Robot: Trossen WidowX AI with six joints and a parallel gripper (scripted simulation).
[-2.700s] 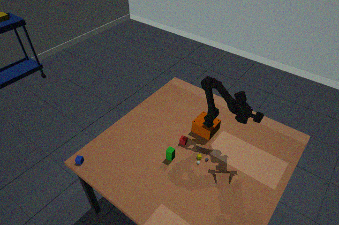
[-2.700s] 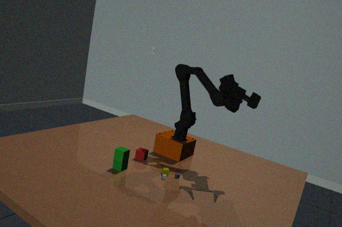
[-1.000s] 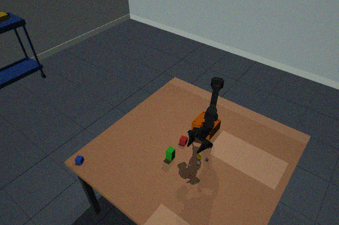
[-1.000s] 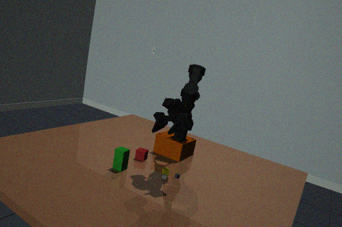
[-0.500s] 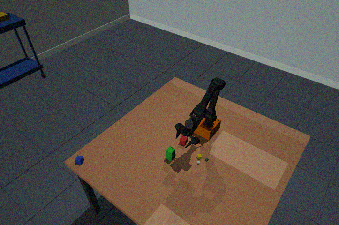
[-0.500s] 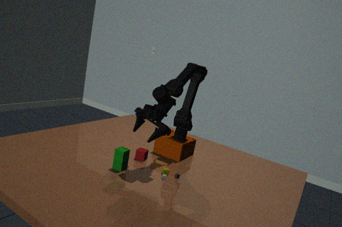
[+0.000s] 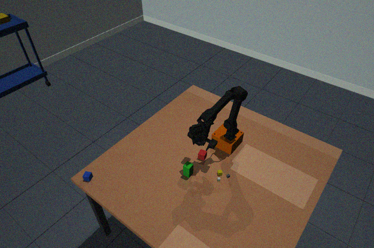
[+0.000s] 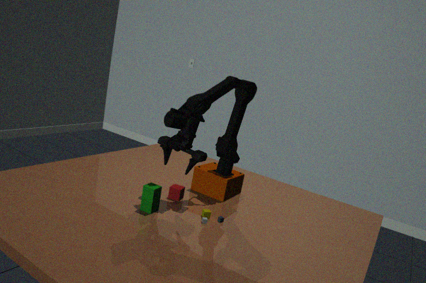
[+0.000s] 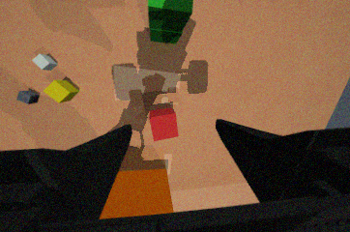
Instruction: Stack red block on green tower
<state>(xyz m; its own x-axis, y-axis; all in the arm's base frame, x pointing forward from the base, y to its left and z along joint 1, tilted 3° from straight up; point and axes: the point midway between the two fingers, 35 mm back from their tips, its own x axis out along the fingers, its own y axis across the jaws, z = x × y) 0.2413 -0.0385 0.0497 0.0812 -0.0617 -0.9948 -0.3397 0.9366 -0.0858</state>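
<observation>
Right now my gripper tip is 30 mm past the red block, 10 mm to the left of it and 100 mm above it. From my gripper tip the other things lie so: blue cube: 630 mm ahead, 350 mm to the right, 100 mm below; then small yellow cube: 20 mm behind, 170 mm to the left, 110 mm below.
</observation>
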